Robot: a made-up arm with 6 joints.
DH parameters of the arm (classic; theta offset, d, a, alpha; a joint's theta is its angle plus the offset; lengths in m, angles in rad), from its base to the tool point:
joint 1: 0 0.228 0 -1.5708
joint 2: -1.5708 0 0.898 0
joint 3: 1.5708 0.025 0 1.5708
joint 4: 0 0.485 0 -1.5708
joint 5: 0 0 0 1.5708
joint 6: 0 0.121 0 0
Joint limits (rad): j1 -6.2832..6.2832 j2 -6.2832..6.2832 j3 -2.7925..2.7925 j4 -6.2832..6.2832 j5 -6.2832..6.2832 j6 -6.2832..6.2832
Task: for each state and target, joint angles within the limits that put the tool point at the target. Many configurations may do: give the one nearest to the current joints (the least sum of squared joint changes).
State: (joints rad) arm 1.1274 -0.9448 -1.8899 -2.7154 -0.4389 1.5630
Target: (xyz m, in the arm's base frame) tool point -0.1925 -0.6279 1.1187
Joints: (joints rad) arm 1.3458 -0.0687 -1.6018 -2.7454 -0.5042 1.5630
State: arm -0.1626 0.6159 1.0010 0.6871 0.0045 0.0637
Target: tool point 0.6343 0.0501 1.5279
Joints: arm 0.0434 0.2297 0.5677 0.6843 -0.0325 0.0637
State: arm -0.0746 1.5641 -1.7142 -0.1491 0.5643 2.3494
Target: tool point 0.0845 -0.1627 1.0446
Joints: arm -1.0201 0.9011 -2.1261 -0.5162 0.6925 2.3494
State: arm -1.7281 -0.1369 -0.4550 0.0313 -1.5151 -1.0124
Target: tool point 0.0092 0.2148 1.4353
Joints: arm -1.5645 0.1695 -0.7713 0.1204 -1.6708 -1.0124
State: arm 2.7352 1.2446 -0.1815 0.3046 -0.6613 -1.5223
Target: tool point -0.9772 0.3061 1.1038
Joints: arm 2.8382 1.1853 -0.6888 0.2794 -0.8530 -1.5223
